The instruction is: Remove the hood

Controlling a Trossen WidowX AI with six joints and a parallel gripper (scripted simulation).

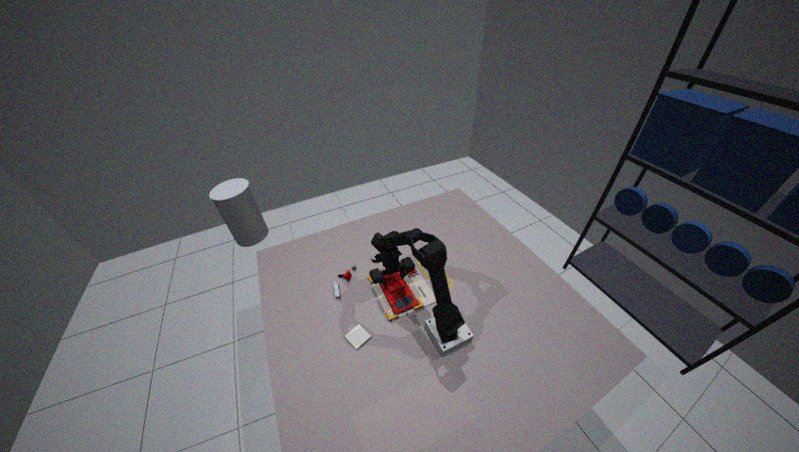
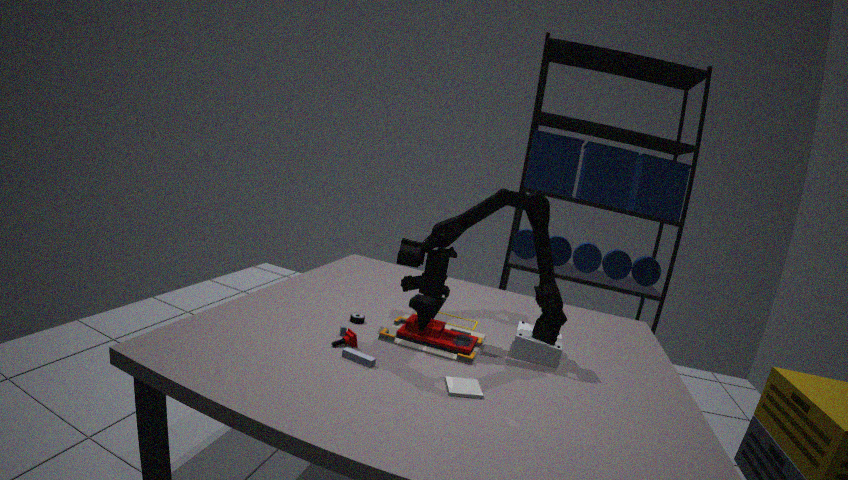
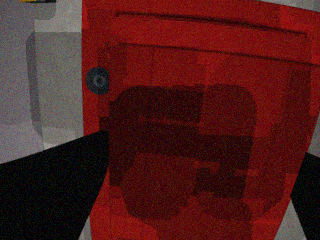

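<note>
Right now my gripper tip is 10 mm above the grey engine block. The rest, counted from my gripper tip: white square tile 200 mm behind, 190 mm to the left, 30 mm below; grey bar 40 mm ahead, 250 mm to the left, 30 mm below; black wheel 190 mm ahead, 40 mm to the left, 30 mm below.
</note>
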